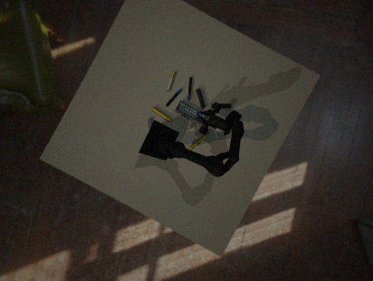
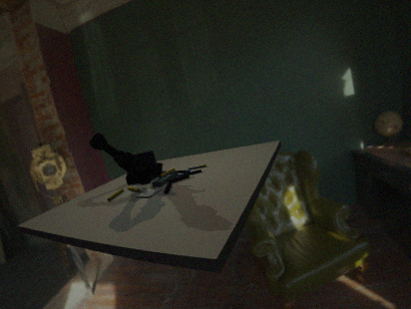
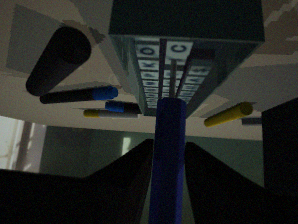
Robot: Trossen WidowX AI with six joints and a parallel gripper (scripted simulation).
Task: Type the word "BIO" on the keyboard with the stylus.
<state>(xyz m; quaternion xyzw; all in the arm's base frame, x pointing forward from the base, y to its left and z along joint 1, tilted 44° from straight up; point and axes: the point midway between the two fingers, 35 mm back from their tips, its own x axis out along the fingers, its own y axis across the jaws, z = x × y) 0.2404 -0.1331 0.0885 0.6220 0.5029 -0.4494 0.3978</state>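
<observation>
My gripper tip is 140 mm to the left of the white note and 70 mm above it. The rest, counted from my gripper tip: grey stylus tip (50 mm below); then blue stylus (10 mm below).
</observation>
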